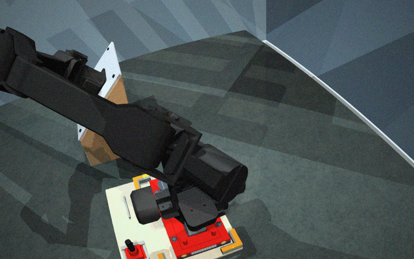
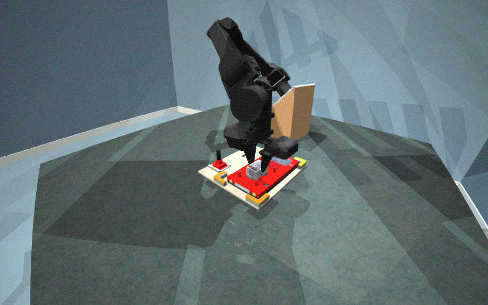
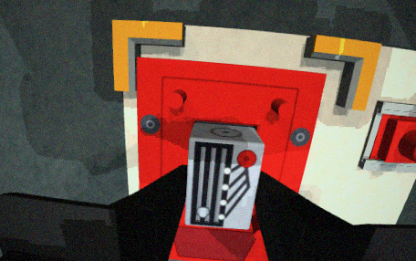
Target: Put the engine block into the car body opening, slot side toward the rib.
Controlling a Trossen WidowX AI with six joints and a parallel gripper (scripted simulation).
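My gripper tip is 10 mm above the grey engine block. Also, from my gripper tip: grey bar (40 mm behind, 30 mm to the right, 30 mm below).
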